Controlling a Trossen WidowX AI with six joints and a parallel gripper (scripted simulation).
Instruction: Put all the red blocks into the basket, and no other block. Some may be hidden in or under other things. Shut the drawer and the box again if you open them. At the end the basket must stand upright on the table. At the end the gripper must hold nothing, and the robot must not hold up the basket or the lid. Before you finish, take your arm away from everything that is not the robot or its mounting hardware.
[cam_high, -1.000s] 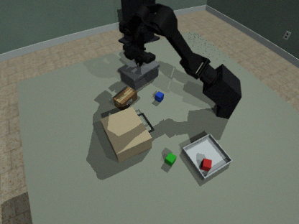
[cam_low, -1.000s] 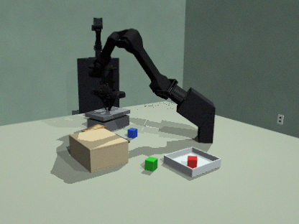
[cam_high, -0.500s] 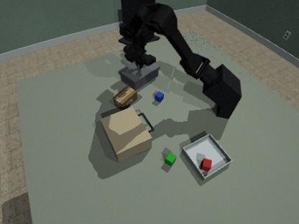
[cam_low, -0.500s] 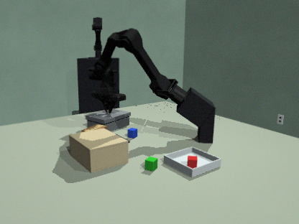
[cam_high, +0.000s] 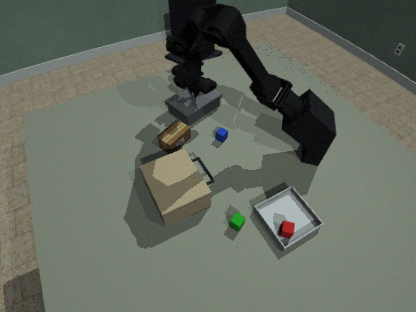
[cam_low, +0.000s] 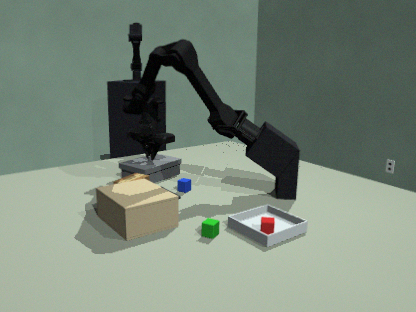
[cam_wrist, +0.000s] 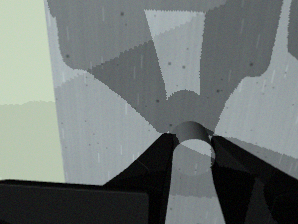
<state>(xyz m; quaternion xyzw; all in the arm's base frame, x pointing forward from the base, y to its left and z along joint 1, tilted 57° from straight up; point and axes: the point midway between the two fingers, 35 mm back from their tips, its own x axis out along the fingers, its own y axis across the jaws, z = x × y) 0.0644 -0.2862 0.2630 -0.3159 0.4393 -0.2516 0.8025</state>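
Now: the brown box 19 cm ahead of my hand, 6 cm to the left of it and 6 cm below it. Round my hand: blue block (7 cm ahead, 18 cm to the left, 8 cm below); then knobbed lid (4 cm below); then tan drawer cabinet (36 cm ahead, 20 cm to the left, 6 cm below).
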